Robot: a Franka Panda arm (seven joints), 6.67 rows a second.
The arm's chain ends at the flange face. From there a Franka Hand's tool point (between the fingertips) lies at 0.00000 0.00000 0.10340 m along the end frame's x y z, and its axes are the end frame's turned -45 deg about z.
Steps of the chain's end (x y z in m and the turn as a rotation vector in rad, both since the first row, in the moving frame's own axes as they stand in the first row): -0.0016 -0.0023 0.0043 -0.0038 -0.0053 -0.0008; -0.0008 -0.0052 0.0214 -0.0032 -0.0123 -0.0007; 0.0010 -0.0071 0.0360 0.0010 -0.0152 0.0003; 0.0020 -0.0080 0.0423 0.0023 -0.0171 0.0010; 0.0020 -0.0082 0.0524 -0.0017 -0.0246 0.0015; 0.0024 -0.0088 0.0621 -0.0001 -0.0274 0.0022; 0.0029 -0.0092 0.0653 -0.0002 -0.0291 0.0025; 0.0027 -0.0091 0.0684 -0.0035 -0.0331 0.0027; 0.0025 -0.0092 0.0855 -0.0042 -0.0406 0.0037; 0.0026 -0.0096 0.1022 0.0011 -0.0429 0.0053; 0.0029 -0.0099 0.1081 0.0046 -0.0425 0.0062
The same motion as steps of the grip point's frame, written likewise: -0.0002 -0.0029 0.0043 0.0011 -0.0064 -0.0008; 0.0020 -0.0049 0.0214 0.0064 -0.0110 -0.0007; 0.0047 -0.0055 0.0360 0.0115 -0.0100 0.0003; 0.0060 -0.0057 0.0423 0.0137 -0.0105 0.0010; 0.0053 -0.0061 0.0524 0.0162 -0.0186 0.0015; 0.0059 -0.0065 0.0621 0.0193 -0.0194 0.0022; 0.0064 -0.0066 0.0653 0.0204 -0.0207 0.0025; 0.0057 -0.0067 0.0683 0.0209 -0.0259 0.0027; 0.0050 -0.0074 0.0854 0.0257 -0.0317 0.0037; 0.0056 -0.0082 0.1021 0.0311 -0.0296 0.0053; 0.0063 -0.0084 0.1080 0.0333 -0.0268 0.0062
